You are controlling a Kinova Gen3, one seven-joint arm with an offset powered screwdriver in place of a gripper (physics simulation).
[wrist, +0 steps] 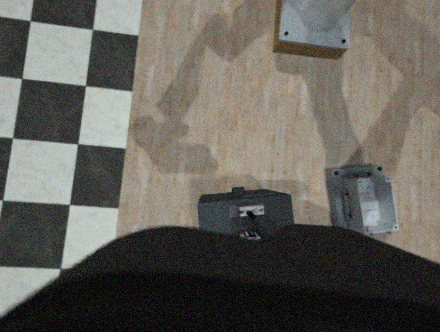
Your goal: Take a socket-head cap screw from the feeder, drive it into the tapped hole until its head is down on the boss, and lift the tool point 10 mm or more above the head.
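Observation:
The dark grey feeder box [215,212] stands at the lower middle of the wrist view, with a small light plate on its top and another light fitting nearer the tool. The grey metal housing [337,200] stands to its right, with a raised inner block and holes at its corners. Which hole is the tapped one, I cannot tell. My screwdriver's black body fills the bottom of the view. Its dark, thin tip [251,215] shows over the feeder's light plate. Whether it touches anything or carries a screw is too small and blurred to tell.
The robot's base plate [305,39] sits on a wooden block at the top right. A black and white checkered floor [52,112] runs down the left, beside the wood-grained surface [240,110]. Arm shadows fall across the wood.

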